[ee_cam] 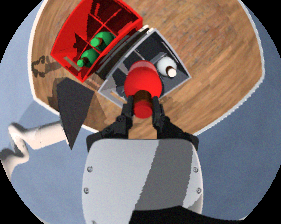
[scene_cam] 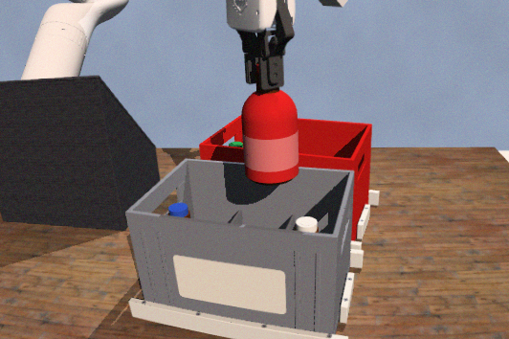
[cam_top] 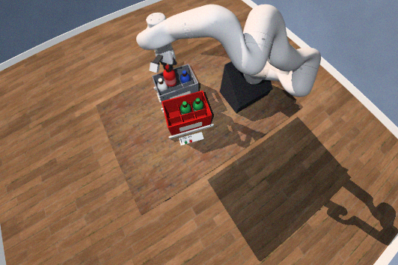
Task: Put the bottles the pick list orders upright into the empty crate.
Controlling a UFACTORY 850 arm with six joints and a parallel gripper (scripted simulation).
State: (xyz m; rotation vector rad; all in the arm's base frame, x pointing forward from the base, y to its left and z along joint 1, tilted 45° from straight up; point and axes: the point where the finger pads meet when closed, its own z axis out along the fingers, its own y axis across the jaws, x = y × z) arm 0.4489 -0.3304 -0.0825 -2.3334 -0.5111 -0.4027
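Now: hand 70 mm above the red-capped bottle. Round my hand: grey crate (250 mm below, 30 mm behind, 10 mm to the right); blue-capped bottle (250 mm below, 120 mm behind, 30 mm to the right); white-capped bottle (250 mm below, 80 mm to the right, 40 mm ahead).
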